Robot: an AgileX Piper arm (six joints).
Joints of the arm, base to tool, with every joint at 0 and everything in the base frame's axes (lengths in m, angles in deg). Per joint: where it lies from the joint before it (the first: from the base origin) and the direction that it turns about. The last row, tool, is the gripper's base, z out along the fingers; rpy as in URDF.
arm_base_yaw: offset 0.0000 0.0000 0.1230 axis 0 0 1
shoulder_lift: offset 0.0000 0.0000 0.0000 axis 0 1 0
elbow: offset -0.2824 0.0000 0.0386 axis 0 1 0
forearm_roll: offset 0.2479 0.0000 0.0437 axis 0.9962 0 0.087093
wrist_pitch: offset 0.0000 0.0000 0.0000 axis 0 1 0
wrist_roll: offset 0.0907 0.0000 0.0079 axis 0.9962 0 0.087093
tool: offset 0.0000 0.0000 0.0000 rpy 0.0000 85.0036 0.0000
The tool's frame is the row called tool.
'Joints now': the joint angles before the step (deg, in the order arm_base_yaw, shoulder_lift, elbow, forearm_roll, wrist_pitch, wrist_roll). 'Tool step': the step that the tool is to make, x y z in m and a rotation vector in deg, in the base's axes. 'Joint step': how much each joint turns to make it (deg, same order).
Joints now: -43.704, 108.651, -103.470, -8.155, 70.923, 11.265
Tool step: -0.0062, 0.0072, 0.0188, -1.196, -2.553, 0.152
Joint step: -0.077, -2.698, -0.009, 0.979, 0.007, -0.226
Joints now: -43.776, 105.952, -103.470, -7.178, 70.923, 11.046
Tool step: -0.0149, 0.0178, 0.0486, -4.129, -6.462, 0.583
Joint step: 0.004, -5.843, -1.921, 1.692, 0.195, -0.458
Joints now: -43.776, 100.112, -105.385, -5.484, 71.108, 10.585
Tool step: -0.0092, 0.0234, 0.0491, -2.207, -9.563, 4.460
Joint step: -0.003, -4.466, -4.240, 7.023, 0.159, -3.226
